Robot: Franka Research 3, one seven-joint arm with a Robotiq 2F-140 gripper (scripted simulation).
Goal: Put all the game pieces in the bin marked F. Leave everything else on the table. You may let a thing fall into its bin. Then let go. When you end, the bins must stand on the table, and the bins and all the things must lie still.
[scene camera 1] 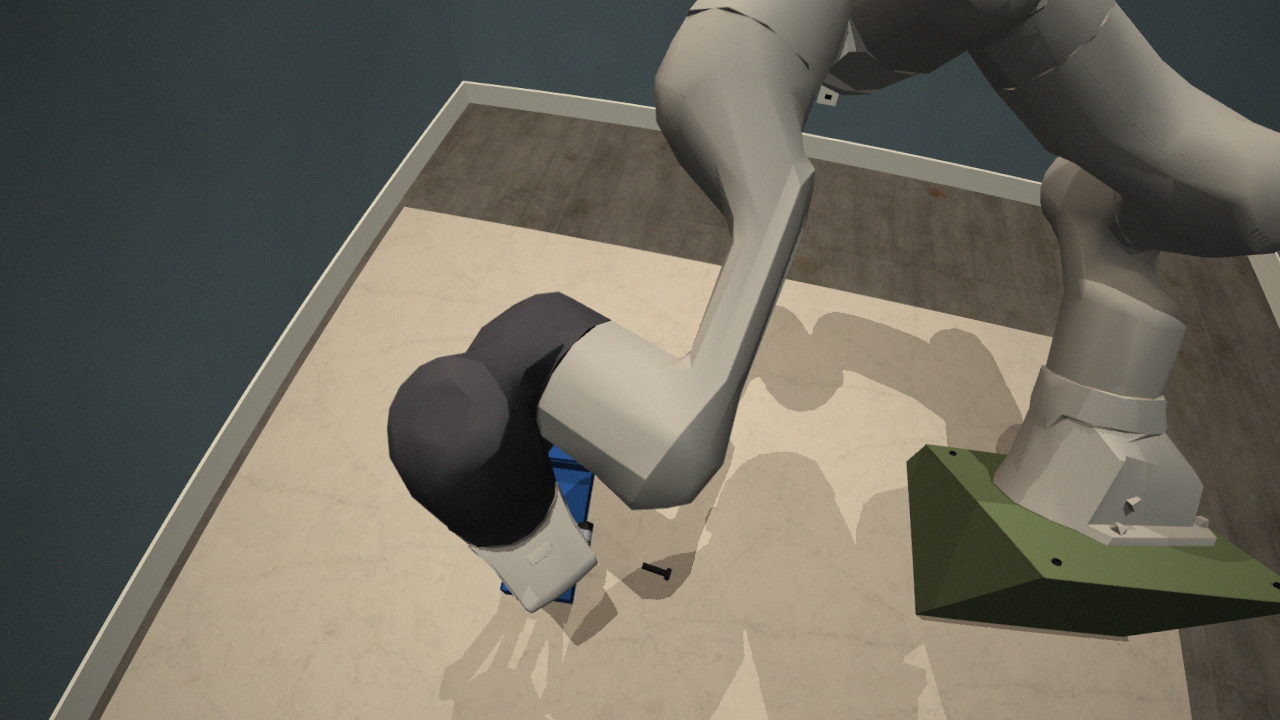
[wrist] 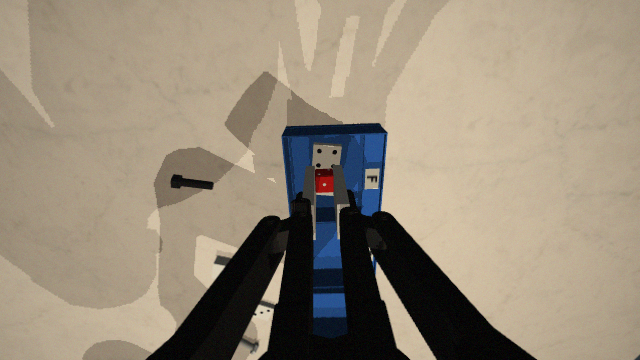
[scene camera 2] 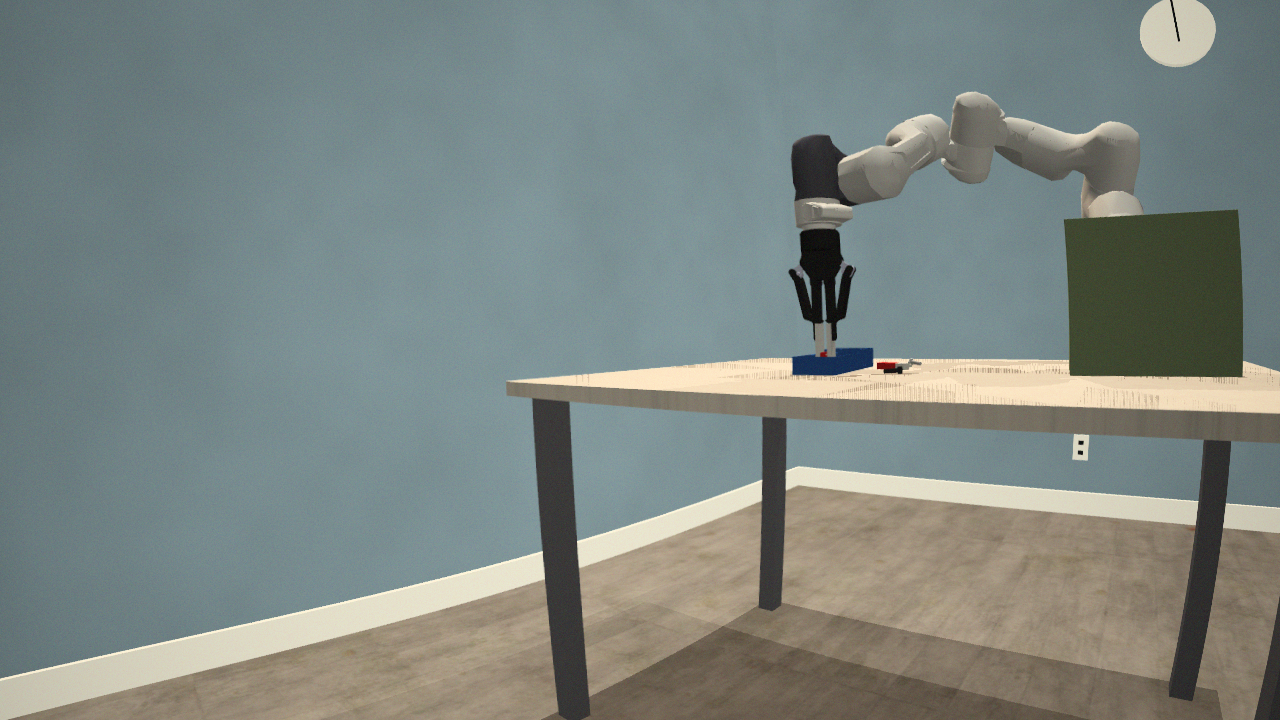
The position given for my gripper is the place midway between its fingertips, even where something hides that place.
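White domino [wrist: 325,155] visible. My gripper [scene camera 2: 825,359] visible. Wrist view too: my gripper [wrist: 324,179].
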